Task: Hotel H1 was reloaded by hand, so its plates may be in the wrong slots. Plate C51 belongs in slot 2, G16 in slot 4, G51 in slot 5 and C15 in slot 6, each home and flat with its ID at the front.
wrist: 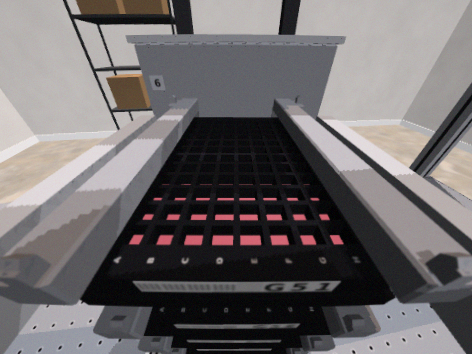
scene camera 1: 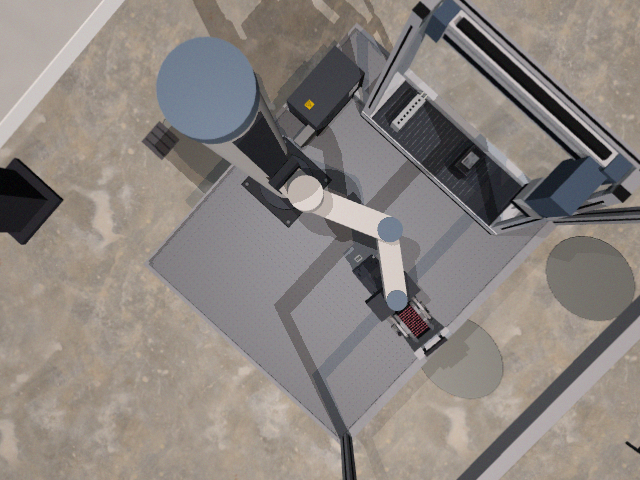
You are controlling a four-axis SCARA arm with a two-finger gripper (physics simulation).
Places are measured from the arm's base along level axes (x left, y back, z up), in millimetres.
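Where they show: gripper, fingertip midpoint: (wrist: 236,130) (scene camera 1: 418,326).
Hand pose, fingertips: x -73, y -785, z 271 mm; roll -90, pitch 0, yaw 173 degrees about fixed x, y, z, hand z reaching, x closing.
Each offset is from my fingertips to the top centre of the thing. "pt": to the spot under its first point. Level surfaces: height alone.
My gripper (scene camera 1: 410,316) (wrist: 236,130) is shut on plate G51 {dx +3, dy +25, dz -3 mm} (scene camera 1: 414,321) (wrist: 235,272), a black grid plate with red wells. The plate looks flat, with its ID at the front. It is inside hotel H1 (scene camera 1: 420,354) (wrist: 240,75), just below a pair of grey ledges that cover its side edges. The number 6 label {pt dx +55, dy -46, dz +23 mm} (wrist: 157,82) is on the hotel's rear wall, above the plate. Below G51, the front edges of several stacked plates {dx +3, dy +25, dz -45 mm} (wrist: 227,334) show in the wrist view; their IDs are not readable. Whether G51 touches its ledges is not clear.
The grey perforated deck {dz -258 mm} (scene camera 1: 232,248) carries the arm column. A black device {dx +24, dy +197, dz -188 mm} (scene camera 1: 369,271) is beside the hotel, partly under the arm. A dark box with a yellow label {pt dx +484, dy +899, dz -143 mm} (scene camera 1: 328,85) and a framed enclosure (scene camera 1: 537,93) stand along the deck's far side.
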